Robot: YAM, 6 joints.
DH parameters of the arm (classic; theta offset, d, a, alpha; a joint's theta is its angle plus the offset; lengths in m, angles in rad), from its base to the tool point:
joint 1: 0 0.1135 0.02 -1.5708
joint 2: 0 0 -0.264 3.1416
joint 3: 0.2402 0 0.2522 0
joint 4: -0.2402 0 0.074 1.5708
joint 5: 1.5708 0 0 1.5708
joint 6: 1.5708 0.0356 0 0
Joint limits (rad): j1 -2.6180..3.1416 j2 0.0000..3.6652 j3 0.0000..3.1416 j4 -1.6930..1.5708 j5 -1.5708..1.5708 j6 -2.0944..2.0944
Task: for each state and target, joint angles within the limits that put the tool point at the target. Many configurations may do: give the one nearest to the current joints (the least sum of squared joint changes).
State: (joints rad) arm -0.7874 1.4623 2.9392 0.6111 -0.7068 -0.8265
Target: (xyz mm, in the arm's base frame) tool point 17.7 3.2 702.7
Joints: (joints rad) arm -0.8865 1.7924 3.1201 0.9658 -0.4578 -0.8265
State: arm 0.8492 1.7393 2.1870 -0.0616 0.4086 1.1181
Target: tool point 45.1 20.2 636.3
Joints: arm 0.7773 0.9924 1.9649 -0.2996 0.5052 1.1181
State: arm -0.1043 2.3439 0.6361 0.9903 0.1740 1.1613
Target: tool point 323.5 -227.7 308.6
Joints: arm -0.5942 1.7645 1.0693 1.1406 0.2143 1.1613
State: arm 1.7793 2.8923 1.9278 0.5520 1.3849 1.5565
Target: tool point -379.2 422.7 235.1
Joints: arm 2.3635 2.5465 2.1388 0.6023 1.3721 1.5565
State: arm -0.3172 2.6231 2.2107 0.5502 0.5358 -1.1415
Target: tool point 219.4 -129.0 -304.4
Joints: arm -0.4576 3.3807 1.4774 0.3380 0.5557 -1.1415
